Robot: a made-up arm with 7 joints. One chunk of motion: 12 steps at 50 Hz.
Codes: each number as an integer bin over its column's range. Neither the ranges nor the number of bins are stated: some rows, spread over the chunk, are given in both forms.
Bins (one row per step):
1: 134 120 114 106 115 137
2: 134 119 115 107 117 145
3: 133 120 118 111 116 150
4: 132 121 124 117 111 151
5: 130 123 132 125 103 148
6: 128 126 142 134 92 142
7: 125 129 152 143 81 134
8: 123 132 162 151 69 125
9: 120 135 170 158 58 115
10: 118 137 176 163 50 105
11: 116 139 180 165 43 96
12: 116 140 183 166 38 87
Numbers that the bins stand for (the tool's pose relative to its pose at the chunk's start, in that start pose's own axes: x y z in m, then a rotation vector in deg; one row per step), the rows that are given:
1: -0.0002 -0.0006 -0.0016 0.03 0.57 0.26
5: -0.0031 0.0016 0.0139 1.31 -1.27 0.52
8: -0.0084 0.0084 0.0398 3.06 -6.48 -0.03
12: -0.0136 0.0143 0.0579 4.07 -11.24 -0.94
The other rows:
2: -0.0002 -0.0013 -0.0008 0.10 0.88 0.45
3: -0.0009 -0.0006 0.0018 0.37 0.73 0.57
4: -0.0016 0.0002 0.0070 0.77 -0.04 0.59
6: -0.0046 0.0039 0.0225 1.92 -2.96 0.38
7: -0.0069 0.0061 0.0311 2.52 -4.64 0.19
9: -0.0106 0.0106 0.0467 3.53 -8.17 -0.27
10: -0.0121 0.0121 0.0518 3.87 -9.40 -0.51
11: -0.0136 0.0136 0.0553 4.00 -10.47 -0.73

